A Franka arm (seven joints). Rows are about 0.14 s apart.
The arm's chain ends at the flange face. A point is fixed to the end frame.
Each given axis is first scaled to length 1.
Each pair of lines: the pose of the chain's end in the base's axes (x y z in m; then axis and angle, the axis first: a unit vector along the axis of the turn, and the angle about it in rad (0 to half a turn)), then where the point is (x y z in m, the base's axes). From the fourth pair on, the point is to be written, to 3 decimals.
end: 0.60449 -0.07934 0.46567 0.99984 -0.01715 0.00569 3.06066
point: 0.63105 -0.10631 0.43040
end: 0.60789 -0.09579 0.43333 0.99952 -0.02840 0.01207 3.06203
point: 0.63433 -0.12330 0.39839
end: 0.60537 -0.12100 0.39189 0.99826 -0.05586 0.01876 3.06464
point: 0.63082 -0.14982 0.35728
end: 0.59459 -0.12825 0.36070 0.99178 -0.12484 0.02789 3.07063
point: 0.617 -0.160 0.326
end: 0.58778 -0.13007 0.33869 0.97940 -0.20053 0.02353 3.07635
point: 0.605 -0.165 0.304
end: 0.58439 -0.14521 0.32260 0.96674 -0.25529 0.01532 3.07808
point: 0.597 -0.181 0.288
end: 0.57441 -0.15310 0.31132 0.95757 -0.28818 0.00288 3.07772
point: 0.584 -0.190 0.276
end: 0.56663 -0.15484 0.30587 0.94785 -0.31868 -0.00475 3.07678
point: 0.573 -0.192 0.270
